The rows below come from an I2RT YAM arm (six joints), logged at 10 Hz.
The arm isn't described. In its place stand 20 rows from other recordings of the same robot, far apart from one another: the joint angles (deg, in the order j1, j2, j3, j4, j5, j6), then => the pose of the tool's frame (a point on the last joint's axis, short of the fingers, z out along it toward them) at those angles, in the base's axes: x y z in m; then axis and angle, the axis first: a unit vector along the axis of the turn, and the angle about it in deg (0 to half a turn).
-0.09 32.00 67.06 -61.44 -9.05 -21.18 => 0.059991 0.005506 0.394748 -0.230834 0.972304 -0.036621 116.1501
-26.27 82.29 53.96 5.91 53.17 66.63 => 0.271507 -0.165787 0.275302 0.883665 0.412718 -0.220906 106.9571
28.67 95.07 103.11 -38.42 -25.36 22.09 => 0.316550 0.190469 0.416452 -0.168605 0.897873 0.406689 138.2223
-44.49 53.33 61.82 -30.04 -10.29 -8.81 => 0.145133 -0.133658 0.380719 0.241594 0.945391 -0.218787 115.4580
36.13 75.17 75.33 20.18 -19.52 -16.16 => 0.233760 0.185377 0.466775 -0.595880 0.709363 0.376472 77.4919
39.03 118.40 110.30 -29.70 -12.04 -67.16 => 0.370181 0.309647 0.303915 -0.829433 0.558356 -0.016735 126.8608
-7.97 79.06 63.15 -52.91 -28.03 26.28 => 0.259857 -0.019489 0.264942 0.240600 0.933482 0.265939 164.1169
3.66 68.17 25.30 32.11 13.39 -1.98 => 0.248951 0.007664 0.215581 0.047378 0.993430 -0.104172 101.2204
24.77 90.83 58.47 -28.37 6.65 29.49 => 0.288980 0.128804 0.201625 0.056203 0.996154 0.067214 151.0363
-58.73 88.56 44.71 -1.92 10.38 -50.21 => 0.154214 -0.266295 0.172843 0.103664 0.928008 -0.357849 162.7834
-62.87 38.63 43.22 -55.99 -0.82 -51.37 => 0.055882 -0.107945 0.272076 0.093823 0.955781 -0.278712 158.6664
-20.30 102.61 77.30 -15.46 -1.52 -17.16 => 0.382763 -0.140581 0.249070 0.021132 0.990844 -0.133350 133.0563
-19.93 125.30 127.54 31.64 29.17 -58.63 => 0.466267 -0.187519 0.457071 0.072602 0.620973 -0.780462 108.2430
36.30 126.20 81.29 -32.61 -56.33 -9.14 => 0.314542 0.267817 0.104541 0.385858 -0.788665 -0.478667 178.0485
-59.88 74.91 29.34 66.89 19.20 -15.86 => 0.123295 -0.235855 0.274572 0.414403 0.572152 -0.707752 108.4028
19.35 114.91 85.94 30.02 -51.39 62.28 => 0.434986 0.182240 0.288531 -0.059424 0.731770 0.678956 146.5130
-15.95 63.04 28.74 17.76 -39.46 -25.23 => 0.231018 -0.042494 0.231422 -0.334978 0.939574 0.070644 103.0566
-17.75 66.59 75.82 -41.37 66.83 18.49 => 0.201295 -0.098799 0.407472 0.525889 0.669376 -0.524763 131.9815
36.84 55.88 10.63 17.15 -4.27 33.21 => 0.145350 0.112207 0.148728 -0.050572 0.935083 0.350802 132.5279
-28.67 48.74 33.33 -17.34 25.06 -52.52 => 0.157183 -0.103134 0.247220 -0.077462 0.883796 -0.461416 153.2652
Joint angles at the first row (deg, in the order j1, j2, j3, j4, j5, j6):
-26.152, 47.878, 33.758, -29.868, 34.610, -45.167
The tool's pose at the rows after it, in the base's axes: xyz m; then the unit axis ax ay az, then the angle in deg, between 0 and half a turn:
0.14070 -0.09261 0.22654 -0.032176 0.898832 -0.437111 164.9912
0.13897 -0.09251 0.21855 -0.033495 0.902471 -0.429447 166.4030
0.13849 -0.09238 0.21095 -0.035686 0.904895 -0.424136 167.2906
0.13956 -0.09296 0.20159 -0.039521 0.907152 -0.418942 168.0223
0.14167 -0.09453 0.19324 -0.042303 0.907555 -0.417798 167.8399
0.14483 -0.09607 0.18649 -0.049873 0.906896 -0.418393 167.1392
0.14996 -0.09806 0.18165 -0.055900 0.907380 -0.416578 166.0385
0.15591 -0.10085 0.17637 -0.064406 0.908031 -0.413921 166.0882
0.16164 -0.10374 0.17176 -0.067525 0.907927 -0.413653 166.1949
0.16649 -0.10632 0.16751 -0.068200 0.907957 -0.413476 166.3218
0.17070 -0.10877 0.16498 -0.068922 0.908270 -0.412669 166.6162
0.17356 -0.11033 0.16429 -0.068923 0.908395 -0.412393 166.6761
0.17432 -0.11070 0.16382 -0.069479 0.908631 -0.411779 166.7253
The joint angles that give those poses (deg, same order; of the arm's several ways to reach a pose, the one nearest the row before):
-26.459, 47.943, 32.162, -30.042, 34.610, -44.972
-26.698, 48.294, 30.962, -30.305, 34.589, -44.708
-26.740, 48.795, 29.715, -29.760, 34.546, -44.576
-26.788, 49.909, 28.205, -28.140, 34.347, -44.667
-27.024, 51.091, 26.633, -25.147, 33.869, -45.143
-27.134, 52.336, 25.278, -21.629, 33.103, -46.215
-27.136, 54.193, 24.620, -18.261, 32.009, -46.807
-27.157, 56.906, 24.447, -15.441, 31.441, -47.637
-27.158, 59.574, 24.447, -12.795, 31.353, -47.988
-27.178, 61.953, 24.490, -10.546, 31.376, -48.074
-27.245, 63.942, 24.884, -9.212, 31.419, -48.162
-27.266, 65.080, 25.299, -8.556, 31.420, -48.162
-27.268, 65.428, 25.388, -8.383, 31.375, -48.185

